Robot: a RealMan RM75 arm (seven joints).
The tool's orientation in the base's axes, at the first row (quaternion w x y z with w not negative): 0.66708 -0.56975 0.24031 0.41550
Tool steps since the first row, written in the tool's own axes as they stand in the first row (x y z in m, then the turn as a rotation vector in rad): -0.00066 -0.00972 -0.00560 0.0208 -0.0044 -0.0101; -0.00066 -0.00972 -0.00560 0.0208 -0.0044 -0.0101; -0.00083 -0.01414 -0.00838 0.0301 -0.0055 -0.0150; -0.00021 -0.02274 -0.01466 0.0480 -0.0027 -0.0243
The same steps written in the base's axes. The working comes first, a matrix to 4 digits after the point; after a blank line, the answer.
The tool's axes in the first row as the columns of a matrix, in the base's axes (used below as rounded here):
0.5392 -0.8282 -0.1529
0.2805 0.0055 0.9598
-0.7941 -0.5604 0.2353

0.00855 -0.00561 0.00465 0.0164 -0.0039 -0.0164; 0.00855 -0.00561 0.00465 0.0164 -0.0039 -0.0164; 0.01254 -0.00835 0.00661 0.0231 -0.0060 -0.0243; 0.02096 -0.01425 0.00946 0.0318 -0.0099 -0.0423
